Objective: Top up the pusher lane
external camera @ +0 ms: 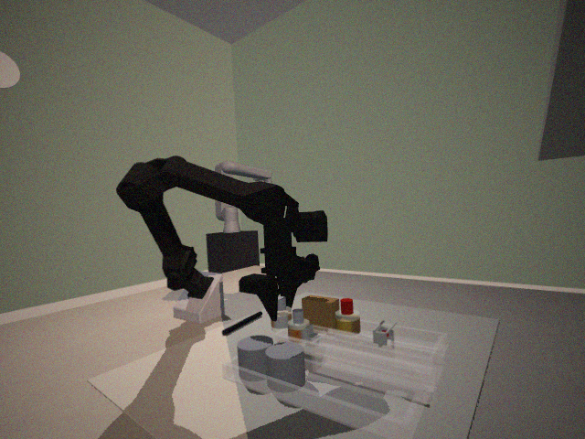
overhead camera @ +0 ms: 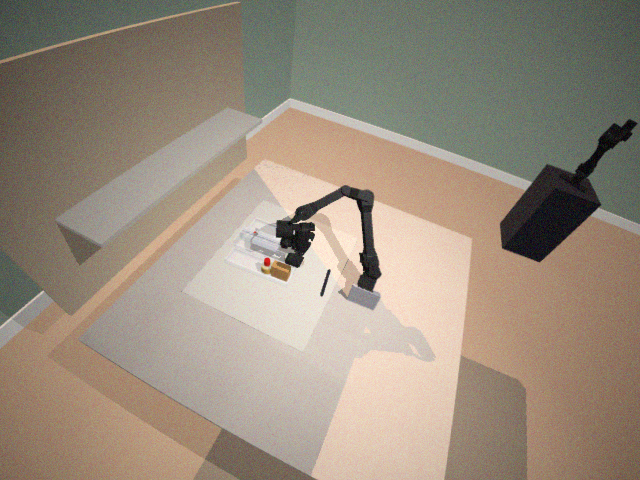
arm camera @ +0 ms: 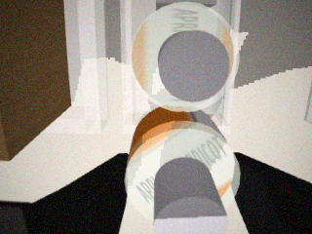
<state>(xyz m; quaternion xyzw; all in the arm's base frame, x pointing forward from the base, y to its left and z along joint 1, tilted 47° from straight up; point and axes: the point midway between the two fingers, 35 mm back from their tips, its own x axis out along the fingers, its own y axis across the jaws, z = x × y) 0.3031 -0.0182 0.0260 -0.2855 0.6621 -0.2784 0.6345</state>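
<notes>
Right now my gripper tip is 8 cm to the right of the brown box, 5 cm short of it and 1 cm above it. From my gripper tip the other things lie so: grey pusher plate (16 cm ahead, 3 cm to the right); clear pusher lane (18 cm ahead, 3 cm below, 2 cm to the right); black stick (14 cm behind, 4 cm below, 3 cm to the left).
</notes>
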